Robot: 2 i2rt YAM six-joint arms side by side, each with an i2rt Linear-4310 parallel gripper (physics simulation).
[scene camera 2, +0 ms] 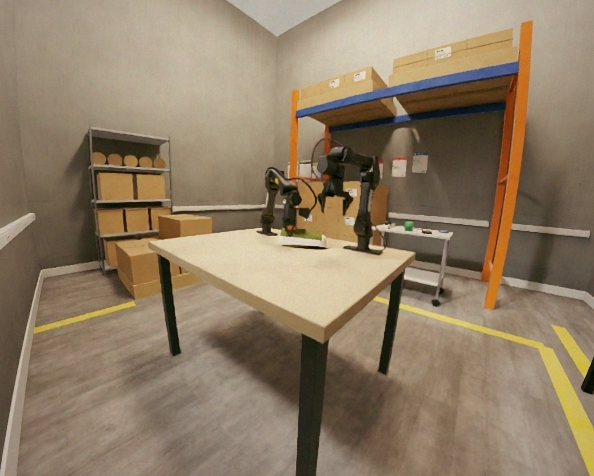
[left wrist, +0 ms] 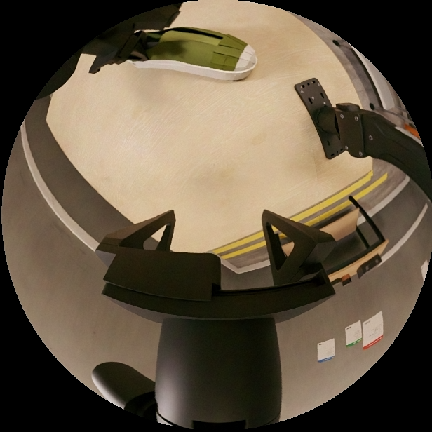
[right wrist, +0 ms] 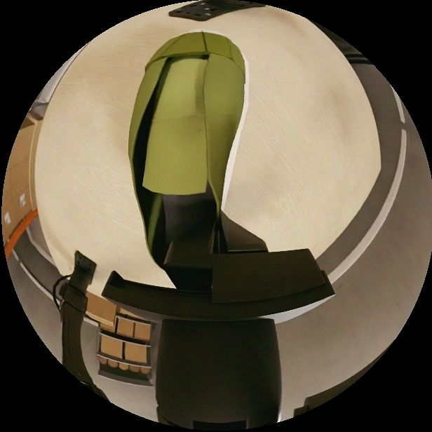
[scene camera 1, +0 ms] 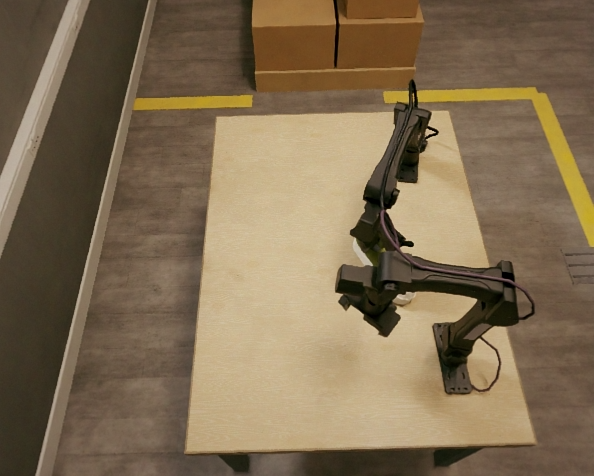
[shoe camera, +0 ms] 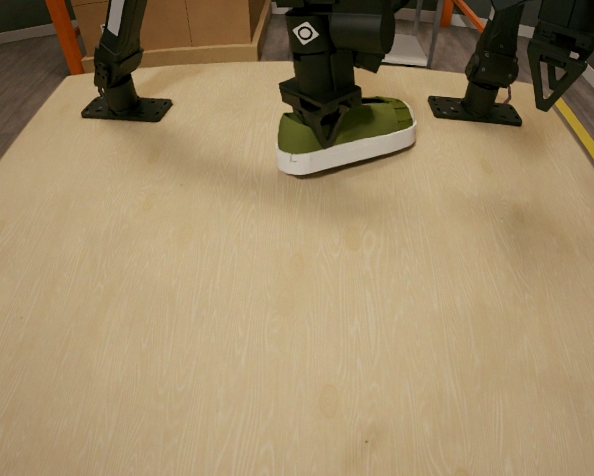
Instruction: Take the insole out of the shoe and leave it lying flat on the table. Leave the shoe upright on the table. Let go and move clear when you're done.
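Observation:
The green shoe with a white sole [scene camera 1: 406, 299] [scene camera 2: 302, 242] [shoe camera: 350, 151] [left wrist: 200, 52] [right wrist: 175, 165] is upright, with a dark gap under part of its sole in scene camera 2. The dark grey insole [right wrist: 186, 212] is inside, partly visible beyond the tongue's edge; the rest is hidden. My right gripper [right wrist: 217, 214] [shoe camera: 326, 140] is shut on the thin green wall near the shoe's heel, one finger inside and one outside. My left gripper [left wrist: 218, 214] [scene camera 2: 334, 212] is open and empty, high above the table and apart from the shoe.
The wooden table [scene camera 1: 280, 200] [shoe camera: 250, 300] carries both arm bases [shoe camera: 145, 110] [shoe camera: 500, 117]. The left arm reaches over the shoe in scene camera 1. Cardboard boxes [scene camera 1: 295, 47], a shelf rack [scene camera 2: 90, 150] and a white trolley [scene camera 2: 445, 265] stand beyond the table.

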